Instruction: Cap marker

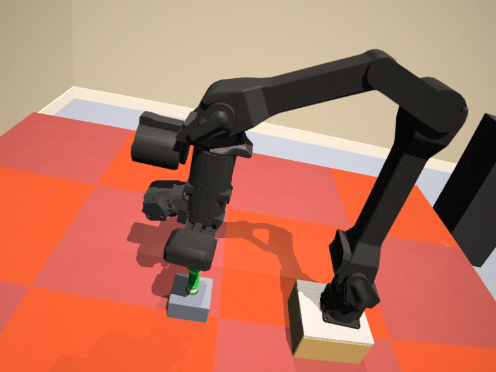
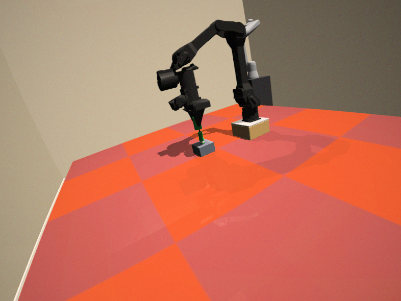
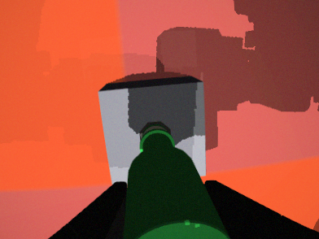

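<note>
My gripper tip is now 9 cm above the holder block. From my gripper tip the other things lie so: green cap: 1 cm above.
</note>
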